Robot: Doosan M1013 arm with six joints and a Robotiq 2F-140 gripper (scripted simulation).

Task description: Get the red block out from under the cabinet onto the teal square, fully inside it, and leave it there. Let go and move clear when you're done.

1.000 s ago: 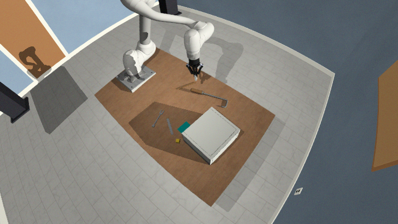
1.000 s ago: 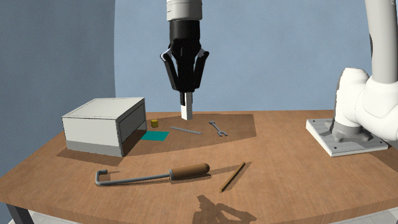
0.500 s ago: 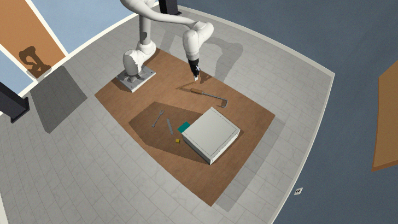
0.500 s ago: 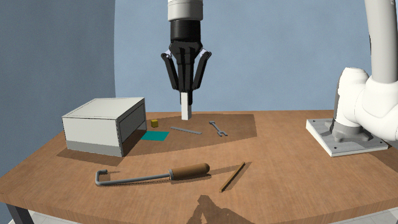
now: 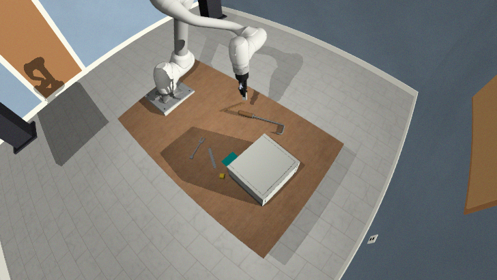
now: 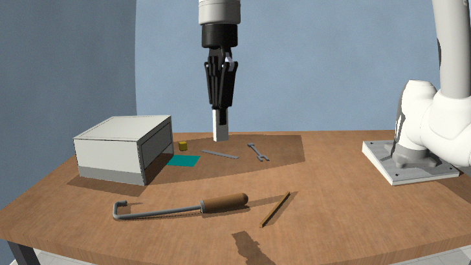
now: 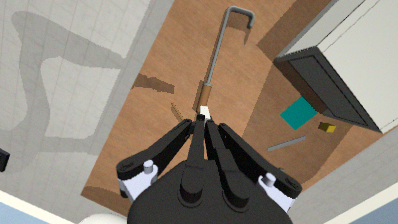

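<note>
The thin wooden stick lies 12 cm behind my hand, 1 cm to the right of it and 20 cm below it. From my hand the other things lie so: flat grey bar 9 cm ahead, 38 cm to the right, 20 cm below; rod tool 12 cm ahead, 2 cm to the left, 19 cm below; teal square 20 cm ahead, 30 cm to the right, 20 cm below.
</note>
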